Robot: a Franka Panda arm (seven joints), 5 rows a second.
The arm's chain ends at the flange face. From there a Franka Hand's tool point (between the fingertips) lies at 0.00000 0.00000 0.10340 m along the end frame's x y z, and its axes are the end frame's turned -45 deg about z.
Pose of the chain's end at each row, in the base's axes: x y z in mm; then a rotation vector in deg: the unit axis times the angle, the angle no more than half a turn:
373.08, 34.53, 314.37, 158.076, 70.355, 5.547
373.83, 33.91, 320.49, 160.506, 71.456, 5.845
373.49, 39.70, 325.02, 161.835, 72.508, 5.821
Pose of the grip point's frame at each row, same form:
384.15, 25.89, 211.93, 118.572, 124.916, 1.134
383.18, 29.77, 217.60, 120.210, 126.667, 2.910
381.57, 38.24, 221.95, 120.952, 128.056, 3.830

